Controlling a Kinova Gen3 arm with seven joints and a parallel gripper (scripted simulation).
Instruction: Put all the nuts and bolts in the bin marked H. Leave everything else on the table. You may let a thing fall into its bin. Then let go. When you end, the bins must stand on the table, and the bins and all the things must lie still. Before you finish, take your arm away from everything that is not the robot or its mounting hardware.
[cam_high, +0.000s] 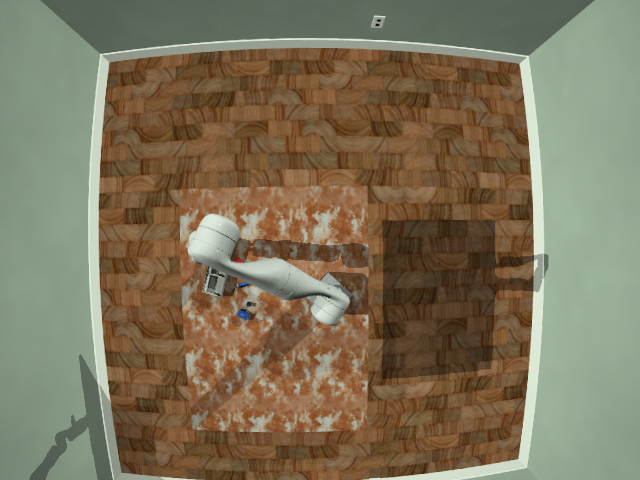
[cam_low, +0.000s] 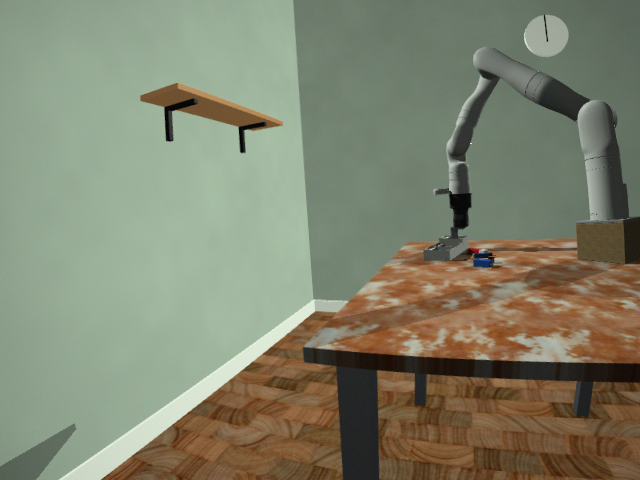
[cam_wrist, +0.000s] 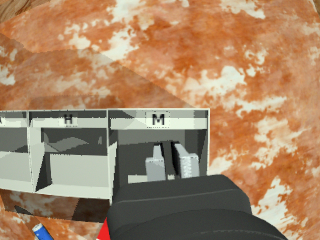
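Right now the grey bin rack is 3 cm ahead of my hand, 9 cm to the left of it and 1 cm below it. Also, from my hand: red piece 8 cm behind, 9 cm to the left, 3 cm below; dark nut 10 cm behind, 14 cm to the left, 3 cm below; blue stick 7 cm behind, 18 cm to the left, 3 cm below.
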